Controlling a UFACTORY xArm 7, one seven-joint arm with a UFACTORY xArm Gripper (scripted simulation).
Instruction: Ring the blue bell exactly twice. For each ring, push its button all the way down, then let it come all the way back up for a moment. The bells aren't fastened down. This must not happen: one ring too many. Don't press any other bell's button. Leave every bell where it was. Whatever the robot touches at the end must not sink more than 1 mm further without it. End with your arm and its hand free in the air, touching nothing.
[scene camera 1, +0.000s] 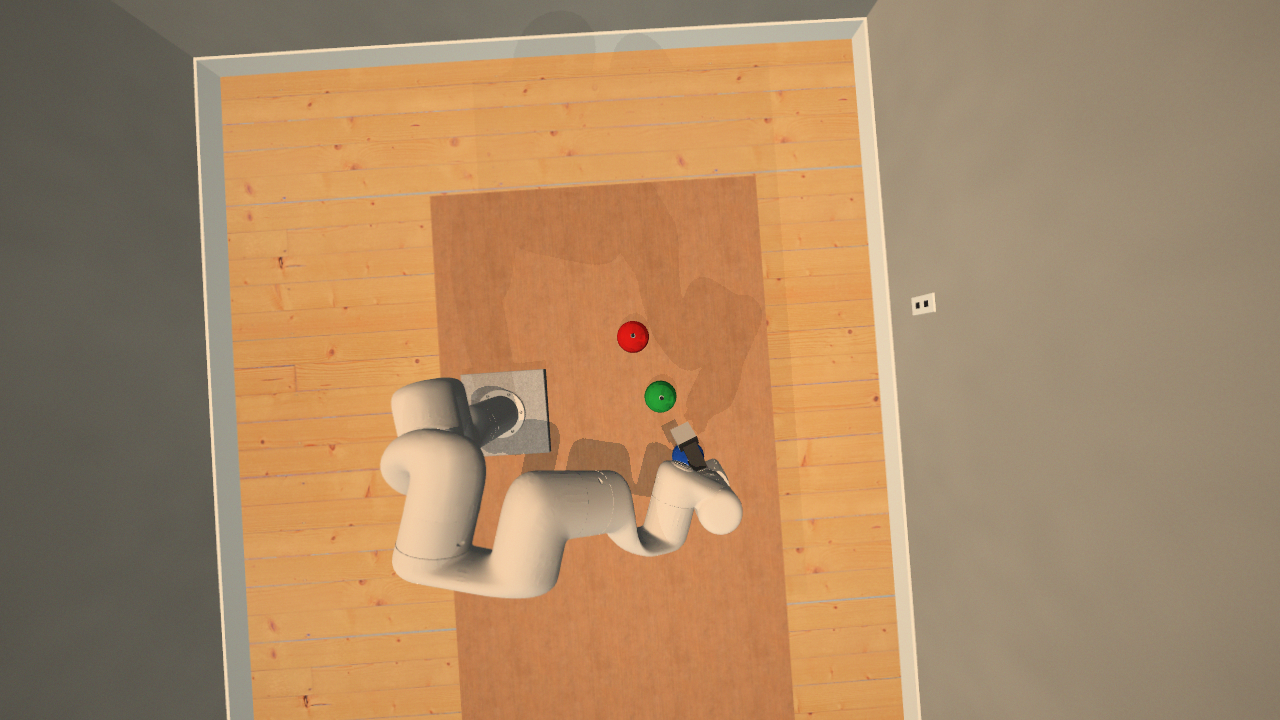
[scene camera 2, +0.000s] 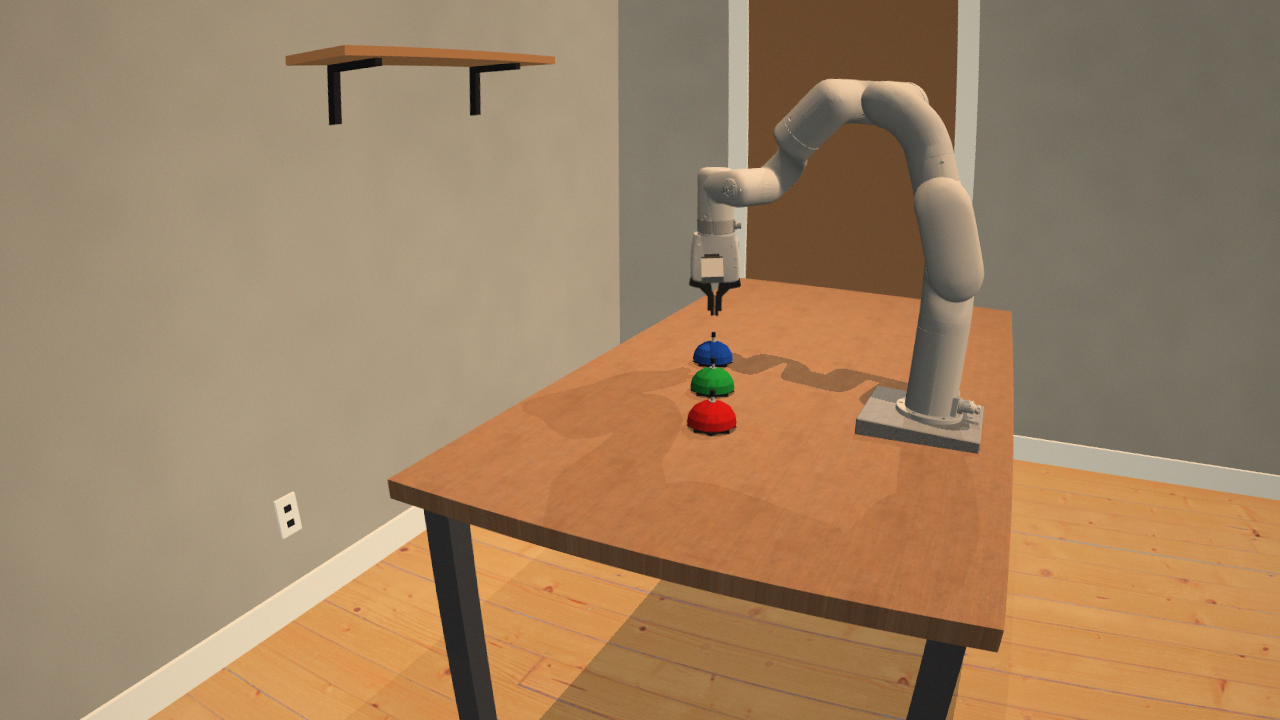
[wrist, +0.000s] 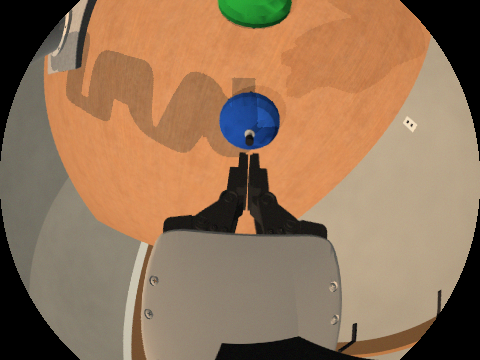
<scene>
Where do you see a blue bell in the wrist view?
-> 247, 112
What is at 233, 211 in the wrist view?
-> The gripper.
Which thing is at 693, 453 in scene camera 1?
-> The gripper.
</scene>
